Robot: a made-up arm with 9 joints. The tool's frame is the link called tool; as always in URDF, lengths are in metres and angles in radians. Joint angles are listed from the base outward.
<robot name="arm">
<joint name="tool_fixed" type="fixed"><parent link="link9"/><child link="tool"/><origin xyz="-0.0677 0.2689 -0.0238" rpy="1.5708 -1.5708 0"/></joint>
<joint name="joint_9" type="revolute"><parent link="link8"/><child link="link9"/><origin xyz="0.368 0.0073 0.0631" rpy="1.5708 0 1.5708"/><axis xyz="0 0 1"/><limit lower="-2.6" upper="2.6"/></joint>
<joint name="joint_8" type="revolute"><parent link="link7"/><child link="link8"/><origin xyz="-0.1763 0.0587 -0.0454" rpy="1.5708 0 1.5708"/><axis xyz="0 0 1"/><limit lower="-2.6" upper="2.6"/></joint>
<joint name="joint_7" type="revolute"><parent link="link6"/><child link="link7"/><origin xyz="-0.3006 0.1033 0.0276" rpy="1.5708 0 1.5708"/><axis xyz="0 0 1"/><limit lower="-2.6" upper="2.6"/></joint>
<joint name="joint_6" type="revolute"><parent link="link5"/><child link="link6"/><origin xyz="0.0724 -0.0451 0.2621" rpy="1.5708 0 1.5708"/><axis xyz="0 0 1"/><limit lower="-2.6" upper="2.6"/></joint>
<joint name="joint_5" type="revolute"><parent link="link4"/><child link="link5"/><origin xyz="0.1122 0.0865 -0.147" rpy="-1.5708 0 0"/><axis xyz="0 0 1"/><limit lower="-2.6" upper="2.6"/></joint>
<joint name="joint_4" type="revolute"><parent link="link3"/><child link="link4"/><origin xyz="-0.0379 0.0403 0.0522" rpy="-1.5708 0 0"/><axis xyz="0 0 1"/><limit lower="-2.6" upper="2.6"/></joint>
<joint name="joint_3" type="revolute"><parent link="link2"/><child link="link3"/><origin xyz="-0.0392 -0.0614 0.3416" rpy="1.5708 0 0"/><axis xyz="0 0 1"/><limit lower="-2.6" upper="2.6"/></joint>
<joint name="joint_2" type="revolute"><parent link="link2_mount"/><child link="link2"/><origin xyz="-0.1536 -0.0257 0.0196" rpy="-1.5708 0 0"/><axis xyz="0 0 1"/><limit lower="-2.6" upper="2.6"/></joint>
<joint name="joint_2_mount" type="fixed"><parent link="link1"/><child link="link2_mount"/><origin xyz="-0.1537 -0.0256 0.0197" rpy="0 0 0"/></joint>
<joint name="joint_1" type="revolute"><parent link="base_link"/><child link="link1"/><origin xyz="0 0 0.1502" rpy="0 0 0"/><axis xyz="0 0 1"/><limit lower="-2.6" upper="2.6"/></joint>
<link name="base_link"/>
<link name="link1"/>
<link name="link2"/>
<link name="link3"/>
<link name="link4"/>
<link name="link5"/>
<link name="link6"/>
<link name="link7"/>
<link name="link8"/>
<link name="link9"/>
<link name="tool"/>
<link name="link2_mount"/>
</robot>
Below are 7 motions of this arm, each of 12 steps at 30 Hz.
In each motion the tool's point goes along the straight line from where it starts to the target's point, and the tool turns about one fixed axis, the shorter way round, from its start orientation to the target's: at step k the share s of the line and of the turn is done. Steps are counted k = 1, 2, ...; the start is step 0. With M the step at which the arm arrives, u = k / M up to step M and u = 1 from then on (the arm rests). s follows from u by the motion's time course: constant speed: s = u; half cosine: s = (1 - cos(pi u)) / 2; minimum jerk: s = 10 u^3 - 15 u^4 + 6 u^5.
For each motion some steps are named. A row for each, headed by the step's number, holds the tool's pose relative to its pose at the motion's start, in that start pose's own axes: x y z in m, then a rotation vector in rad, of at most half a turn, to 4 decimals.
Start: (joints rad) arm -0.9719 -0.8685 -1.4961 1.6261 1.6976 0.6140 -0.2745 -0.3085 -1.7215
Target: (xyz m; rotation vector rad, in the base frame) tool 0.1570 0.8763 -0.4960 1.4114 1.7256 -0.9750
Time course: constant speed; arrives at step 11
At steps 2, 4, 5, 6, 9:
2: -0.0079 -0.0035 0.0067 0.0065 0.0242 0.0172
4: -0.0157 -0.0071 0.0134 0.0131 0.0484 0.0343
5: -0.0197 -0.0088 0.0167 0.0164 0.0605 0.0429
6: -0.0236 -0.0106 0.0201 0.0196 0.0726 0.0515
9: -0.0354 -0.0159 0.0301 0.0295 0.1089 0.0772

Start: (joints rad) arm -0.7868 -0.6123 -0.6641 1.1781 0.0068 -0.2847 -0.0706 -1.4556 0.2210
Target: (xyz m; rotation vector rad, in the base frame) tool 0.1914 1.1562 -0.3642 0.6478 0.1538 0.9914
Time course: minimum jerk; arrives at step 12
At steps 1, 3, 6, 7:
1: -0.0018 0.0003 -0.0014 -0.0011 0.0020 0.0028
3: -0.0363 0.0069 -0.0277 -0.0233 0.0410 0.0574
6: -0.1755 0.0335 -0.1338 -0.1127 0.1980 0.2775
7: -0.2294 0.0438 -0.1748 -0.1473 0.2587 0.3626

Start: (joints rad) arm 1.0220 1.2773 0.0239 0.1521 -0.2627 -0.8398 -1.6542 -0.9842 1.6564
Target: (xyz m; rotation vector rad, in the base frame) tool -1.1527 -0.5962 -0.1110 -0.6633 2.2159 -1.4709
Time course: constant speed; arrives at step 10
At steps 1, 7, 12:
1: -0.0095 -0.0008 0.0008 -0.0213 0.0260 0.0081
7: -0.0665 -0.0057 0.0055 -0.1491 0.1822 0.0566
12: -0.0949 -0.0082 0.0078 -0.2131 0.2602 0.0809

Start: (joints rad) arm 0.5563 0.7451 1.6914 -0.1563 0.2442 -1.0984 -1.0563 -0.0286 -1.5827
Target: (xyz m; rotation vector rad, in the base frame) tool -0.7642 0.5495 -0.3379 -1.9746 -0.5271 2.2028
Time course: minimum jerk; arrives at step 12
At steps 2, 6, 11, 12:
2: -0.0008 -0.0041 0.0014 0.0126 -0.0090 0.0071
6: -0.0109 -0.0582 0.0197 0.1773 -0.1272 0.1007
11: -0.0218 -0.1158 0.0393 0.3528 -0.2531 0.2004
12: -0.0219 -0.1164 0.0395 0.3546 -0.2544 0.2014

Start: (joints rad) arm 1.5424 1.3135 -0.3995 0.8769 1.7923 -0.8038 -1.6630 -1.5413 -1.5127
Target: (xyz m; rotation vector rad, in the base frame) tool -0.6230 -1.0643 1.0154 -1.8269 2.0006 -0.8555
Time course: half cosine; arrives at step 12
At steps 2, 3, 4, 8, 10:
2: -0.0186 0.0010 -0.0216 -0.0044 0.0204 0.0003
3: -0.0406 0.0021 -0.0471 -0.0096 0.0446 0.0007
4: -0.0693 0.0036 -0.0805 -0.0163 0.0761 0.0012
8: -0.2080 0.0109 -0.2414 -0.0490 0.2283 0.0037
10: -0.2588 0.0135 -0.3003 -0.0610 0.2840 0.0046

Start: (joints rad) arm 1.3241 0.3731 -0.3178 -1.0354 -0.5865 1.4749 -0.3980 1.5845 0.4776
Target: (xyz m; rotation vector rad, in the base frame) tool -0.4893 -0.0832 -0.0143 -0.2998 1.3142 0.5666
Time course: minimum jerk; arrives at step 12
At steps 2, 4, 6, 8, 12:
2: -0.0029 -0.0107 -0.0019 -0.0201 0.0165 -0.0066
4: -0.0174 -0.0634 -0.0111 -0.1186 0.0974 -0.0393
6: -0.0414 -0.1511 -0.0264 -0.2826 0.2321 -0.0936
8: -0.0654 -0.2388 -0.0417 -0.4466 0.3667 -0.1478
12: -0.0828 -0.3023 -0.0528 -0.5652 0.4641 -0.1871

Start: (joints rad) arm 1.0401 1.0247 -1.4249 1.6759 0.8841 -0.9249 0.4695 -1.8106 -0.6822
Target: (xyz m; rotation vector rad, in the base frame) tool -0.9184 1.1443 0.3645 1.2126 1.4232 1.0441
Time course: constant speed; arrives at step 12
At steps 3, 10, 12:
3: 0.0042 0.2152 0.2229 -0.0573 -0.1826 0.1505
10: 0.0141 0.7175 0.7430 -0.1909 -0.6086 0.5016
12: 0.0170 0.8610 0.8916 -0.2291 -0.7303 0.6020

